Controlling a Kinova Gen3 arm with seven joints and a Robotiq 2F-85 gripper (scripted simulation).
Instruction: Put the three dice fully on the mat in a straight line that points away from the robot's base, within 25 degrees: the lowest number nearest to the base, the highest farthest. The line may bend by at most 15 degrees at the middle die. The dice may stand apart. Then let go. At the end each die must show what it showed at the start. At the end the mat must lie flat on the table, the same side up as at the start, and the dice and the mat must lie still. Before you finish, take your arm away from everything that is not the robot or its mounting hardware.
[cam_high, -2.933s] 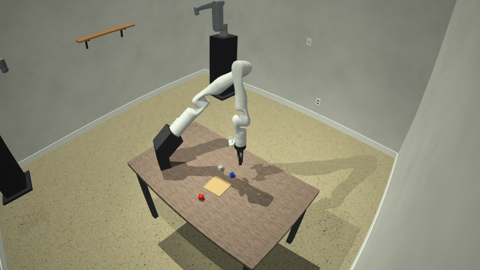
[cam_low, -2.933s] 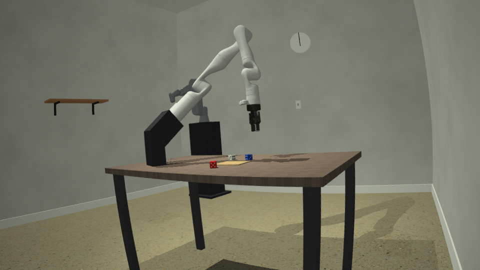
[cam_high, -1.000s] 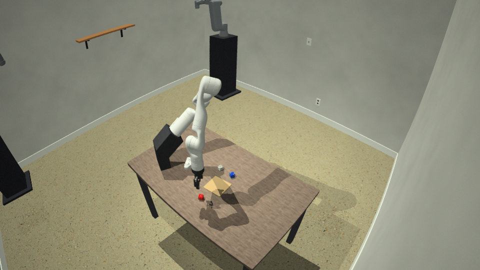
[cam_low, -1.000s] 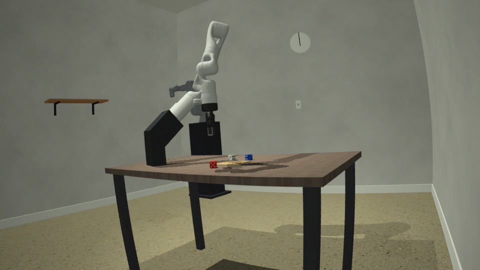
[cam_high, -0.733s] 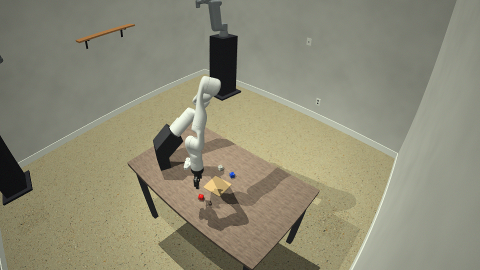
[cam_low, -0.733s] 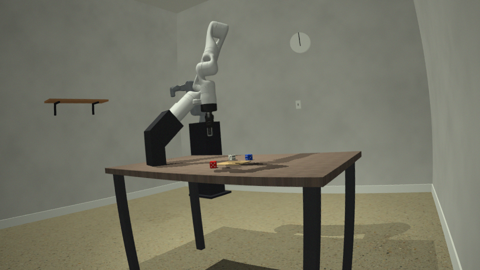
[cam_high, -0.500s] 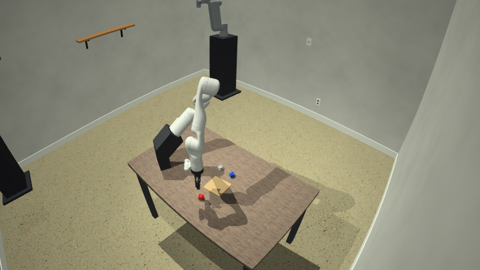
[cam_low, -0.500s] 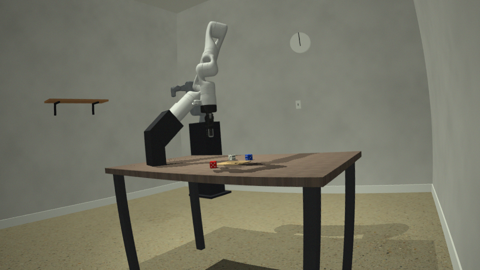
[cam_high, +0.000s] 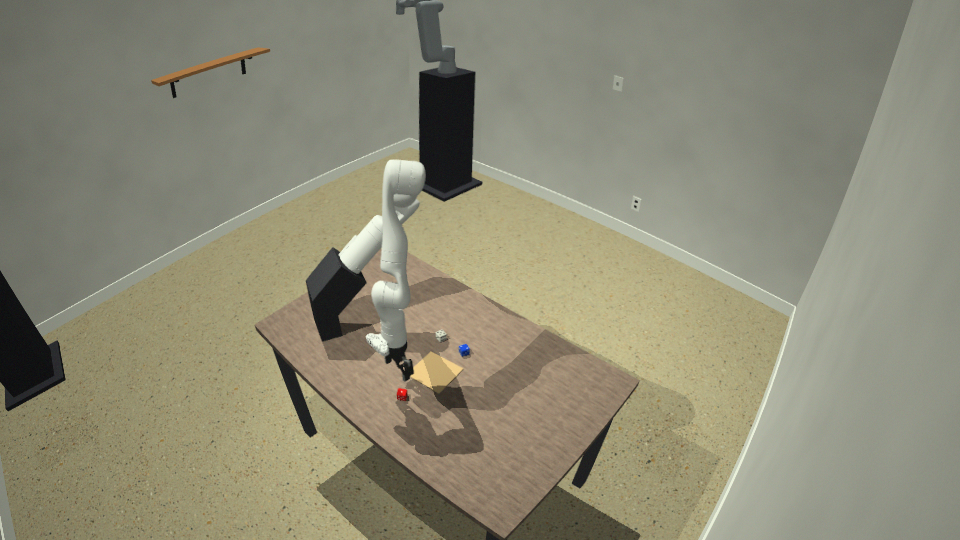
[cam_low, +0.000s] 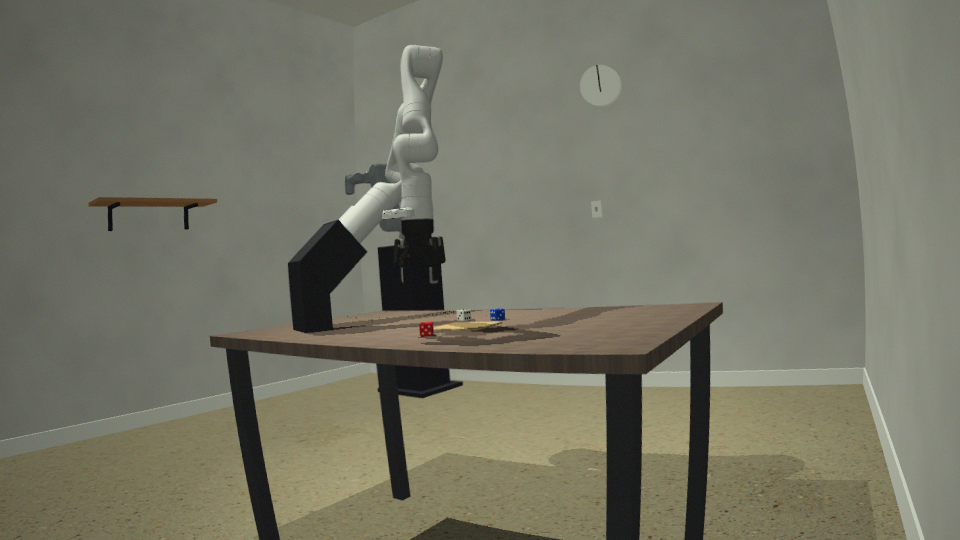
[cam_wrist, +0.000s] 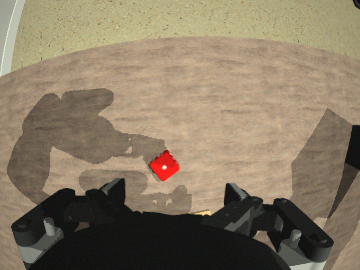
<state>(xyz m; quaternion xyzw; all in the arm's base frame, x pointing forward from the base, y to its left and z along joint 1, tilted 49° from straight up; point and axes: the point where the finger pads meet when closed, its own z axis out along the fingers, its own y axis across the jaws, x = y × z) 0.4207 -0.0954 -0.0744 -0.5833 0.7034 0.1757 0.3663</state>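
Right now my hand is 1 cm short of the red die and 11 cm above it. Round my hand: blue die 30 cm to the left, 11 cm below; then tan mat 16 cm to the left, 13 cm below; then white die 11 cm behind, 29 cm to the left, 11 cm below.
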